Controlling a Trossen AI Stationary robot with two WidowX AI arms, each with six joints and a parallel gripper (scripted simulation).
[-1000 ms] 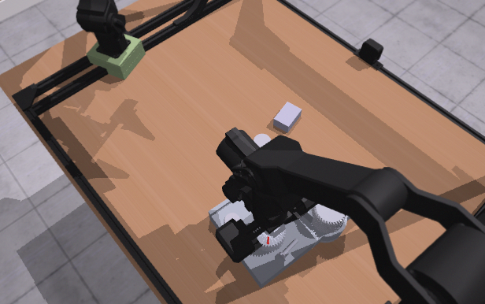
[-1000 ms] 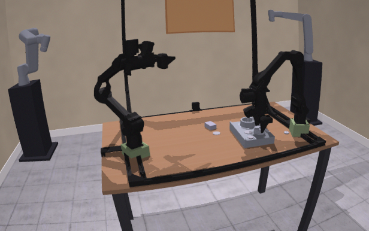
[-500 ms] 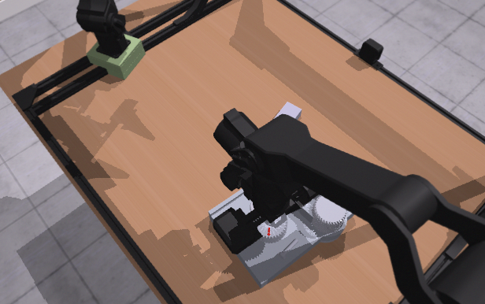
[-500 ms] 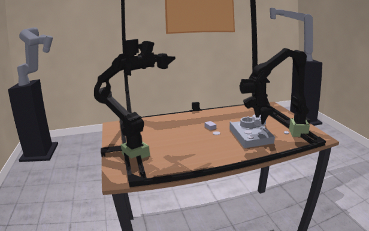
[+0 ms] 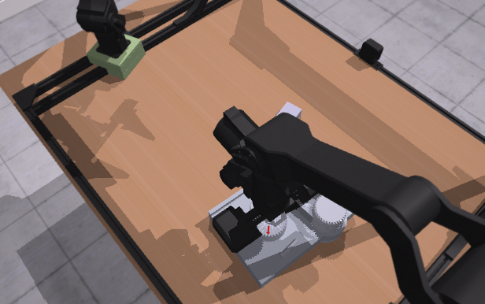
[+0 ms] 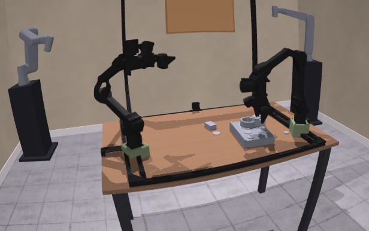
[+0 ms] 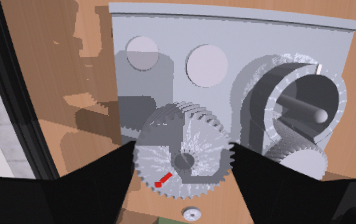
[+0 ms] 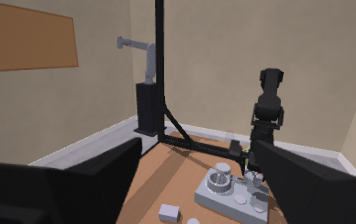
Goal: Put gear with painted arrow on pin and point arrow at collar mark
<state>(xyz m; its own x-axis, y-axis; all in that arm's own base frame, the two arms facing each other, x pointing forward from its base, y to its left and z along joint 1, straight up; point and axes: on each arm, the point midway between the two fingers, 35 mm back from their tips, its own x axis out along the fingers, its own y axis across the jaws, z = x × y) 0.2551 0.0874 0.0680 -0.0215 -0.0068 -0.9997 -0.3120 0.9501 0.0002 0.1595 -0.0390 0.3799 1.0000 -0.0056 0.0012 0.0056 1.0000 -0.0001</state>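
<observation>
Now: left hand 120 mm past the collar, 20 mm to the left of it and 80 mm above it. The rest, counted from my left hand: pin (120 mm behind, 20 mm to the right, 90 mm below); lavender block (220 mm behind, 200 mm to the right, 130 mm below).
</observation>
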